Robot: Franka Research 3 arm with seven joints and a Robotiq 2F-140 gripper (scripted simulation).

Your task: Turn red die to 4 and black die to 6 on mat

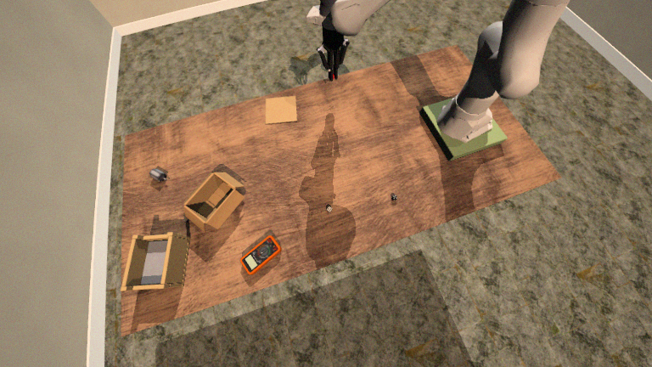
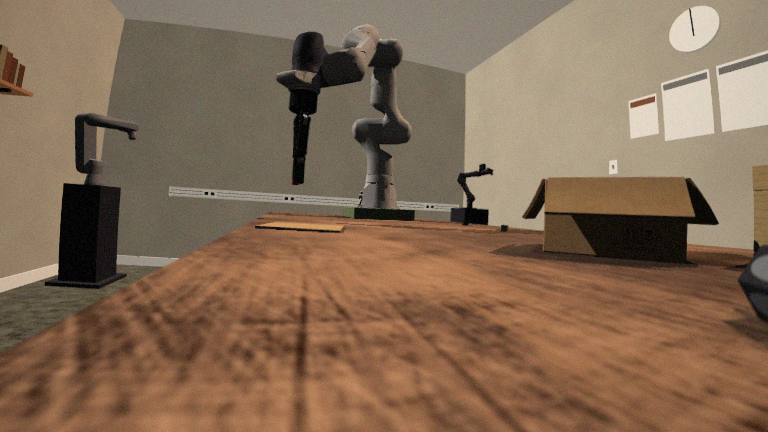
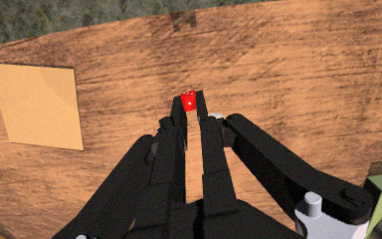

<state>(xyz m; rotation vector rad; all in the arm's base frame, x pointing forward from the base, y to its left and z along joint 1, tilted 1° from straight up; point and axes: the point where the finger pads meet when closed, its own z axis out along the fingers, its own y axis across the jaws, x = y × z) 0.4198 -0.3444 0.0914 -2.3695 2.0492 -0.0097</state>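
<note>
My gripper is now 1 cm to the left of the red die and 3 cm above it. The rest, counted from my hand: tan mat (25 cm ahead, 2 cm to the left, 13 cm below); white die (18 cm ahead, 52 cm to the left, 12 cm below); black die (6 cm behind, 55 cm to the left, 12 cm below).
</note>
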